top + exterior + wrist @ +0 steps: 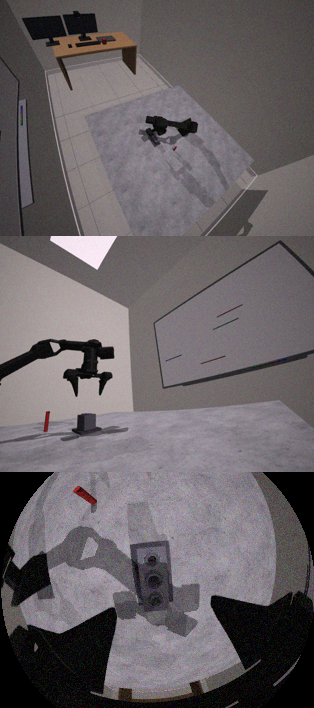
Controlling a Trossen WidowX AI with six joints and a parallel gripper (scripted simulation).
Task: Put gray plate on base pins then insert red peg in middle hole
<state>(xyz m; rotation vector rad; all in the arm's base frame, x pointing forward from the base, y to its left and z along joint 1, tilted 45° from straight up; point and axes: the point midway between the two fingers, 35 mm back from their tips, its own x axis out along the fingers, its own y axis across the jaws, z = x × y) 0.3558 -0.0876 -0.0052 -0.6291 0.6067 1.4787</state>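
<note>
The red peg lies 18 cm to the left of my gripper tip, 12 cm behind it and 9 cm below it. Round my gripper tip: dark base 12 cm below, 1 cm behind; then gray plate 8 cm below, 1 cm behind.
</note>
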